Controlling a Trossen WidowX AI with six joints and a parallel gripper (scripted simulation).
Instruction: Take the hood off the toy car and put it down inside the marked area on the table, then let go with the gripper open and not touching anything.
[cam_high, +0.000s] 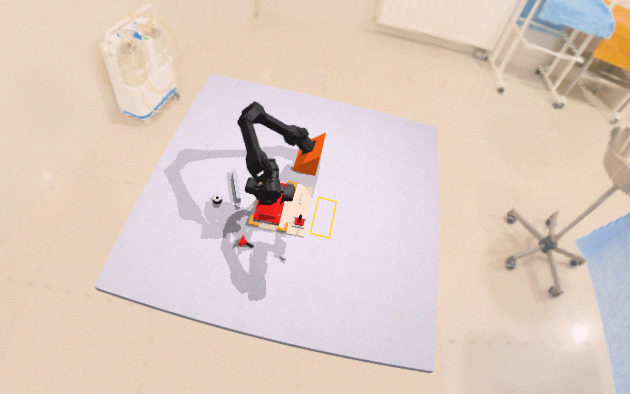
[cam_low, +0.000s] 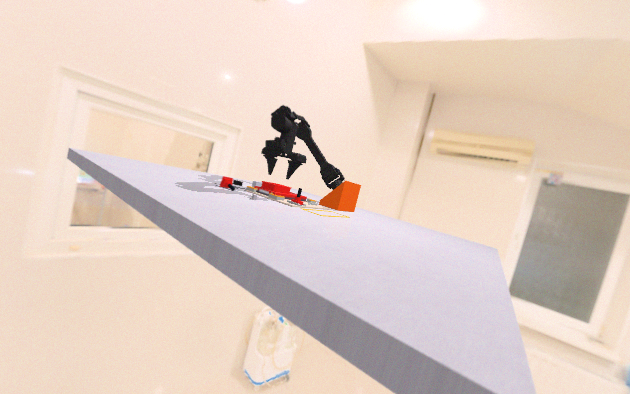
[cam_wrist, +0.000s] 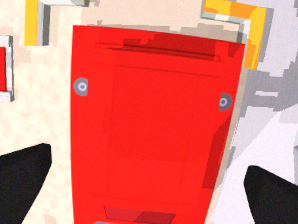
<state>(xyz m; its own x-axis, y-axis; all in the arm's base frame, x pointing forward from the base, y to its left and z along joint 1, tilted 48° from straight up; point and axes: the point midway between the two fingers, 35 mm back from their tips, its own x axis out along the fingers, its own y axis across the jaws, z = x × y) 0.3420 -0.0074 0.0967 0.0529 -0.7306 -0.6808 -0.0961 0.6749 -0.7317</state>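
Now: gripper tip 40 mm above the red hood. The rest, counted from my gripper tip: wheel (220 mm to the right, 70 mm below, 20 mm ahead).
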